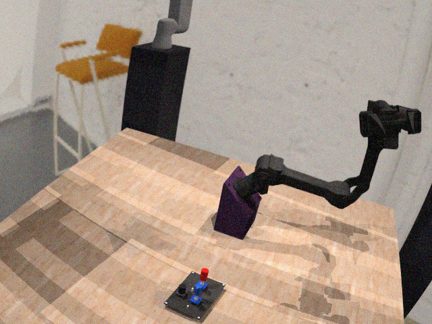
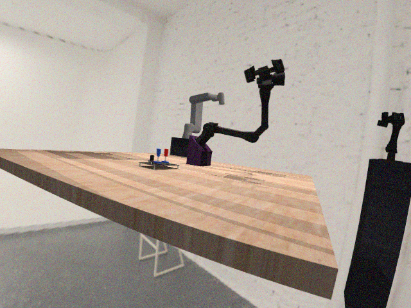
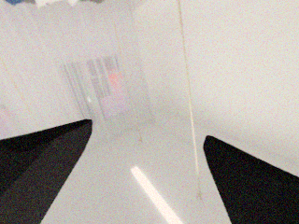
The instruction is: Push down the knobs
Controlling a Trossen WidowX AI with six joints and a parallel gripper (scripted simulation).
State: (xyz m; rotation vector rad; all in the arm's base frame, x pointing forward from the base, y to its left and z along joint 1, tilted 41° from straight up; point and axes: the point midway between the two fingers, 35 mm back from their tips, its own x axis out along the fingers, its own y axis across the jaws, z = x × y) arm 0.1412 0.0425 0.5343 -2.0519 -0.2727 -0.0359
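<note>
My gripper tip is 18 cm short of the red knob, 35 cm to the left of it and 45 cm above it. The rest, counted from my gripper tip: blue knob: 24 cm ahead, 33 cm to the right, 45 cm below.
</note>
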